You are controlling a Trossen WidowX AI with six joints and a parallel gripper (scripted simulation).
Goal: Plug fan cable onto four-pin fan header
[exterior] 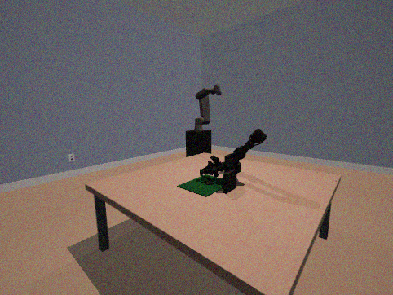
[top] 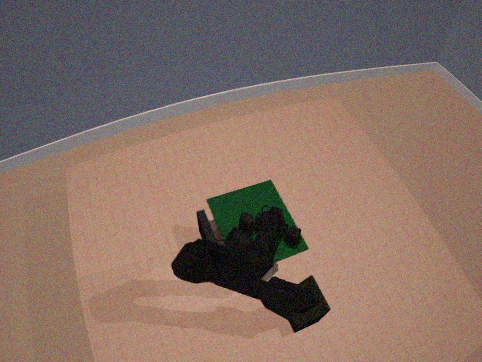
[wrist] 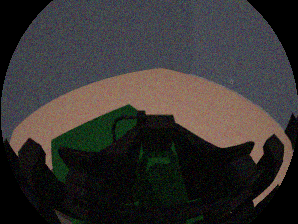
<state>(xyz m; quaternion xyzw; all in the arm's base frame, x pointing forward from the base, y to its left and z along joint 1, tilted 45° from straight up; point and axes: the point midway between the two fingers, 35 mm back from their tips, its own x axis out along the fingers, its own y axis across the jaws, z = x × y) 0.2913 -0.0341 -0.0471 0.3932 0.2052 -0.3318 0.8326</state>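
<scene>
Right now my gripper tip is 70 mm to the right of the pale fan header and 70 mm above it. Round my gripper tip: black plug: 10 mm below; then dark fan: 10 mm ahead, 220 mm to the left, 10 mm below; then green circuit board: 20 mm ahead, 60 mm to the left, 90 mm below.
</scene>
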